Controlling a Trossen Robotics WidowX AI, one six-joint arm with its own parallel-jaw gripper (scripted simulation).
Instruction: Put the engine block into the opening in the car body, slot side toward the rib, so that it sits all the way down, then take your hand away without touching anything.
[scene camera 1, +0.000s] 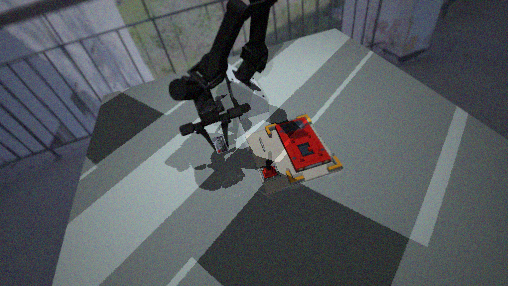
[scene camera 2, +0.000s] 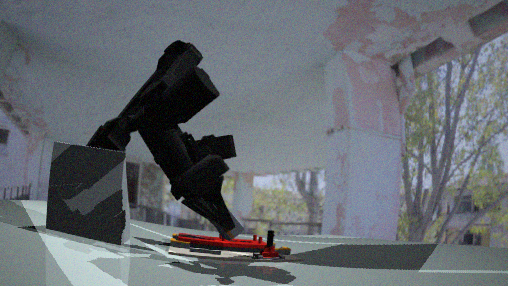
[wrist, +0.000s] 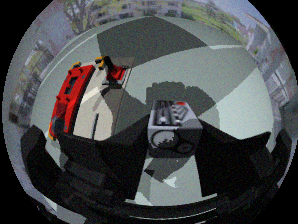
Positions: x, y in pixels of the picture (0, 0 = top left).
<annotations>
gripper: scene camera 1; scene camera 2 229, 228; wrist
same spot on gripper: (scene camera 1: 199, 128) = (wrist: 263, 157)
</annotations>
